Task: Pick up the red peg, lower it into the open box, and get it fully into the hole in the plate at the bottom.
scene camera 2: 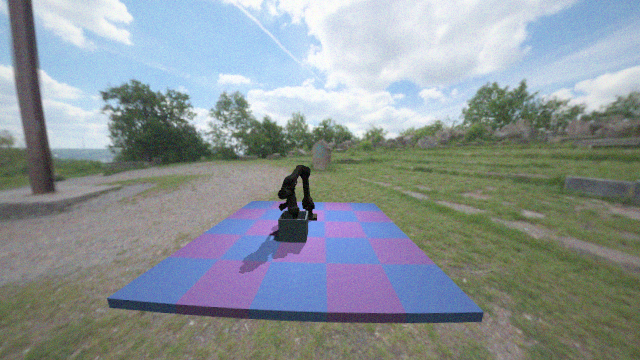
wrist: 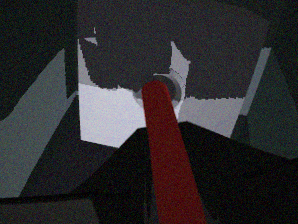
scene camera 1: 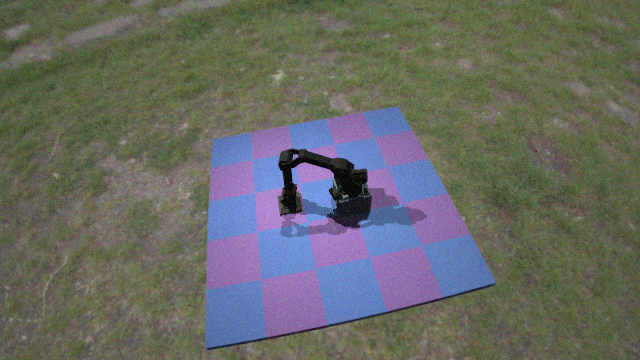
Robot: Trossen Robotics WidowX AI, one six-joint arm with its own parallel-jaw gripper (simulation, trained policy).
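A dark box [scene camera 1: 360, 205] appears in the scene, and the wrist view has the box as well [wrist: 50, 158]. There is also a pale plate [wrist: 206, 61], though scene camera 2 does not show the plate, hidden by the dark box. With these things is the gripper [wrist: 163, 134].
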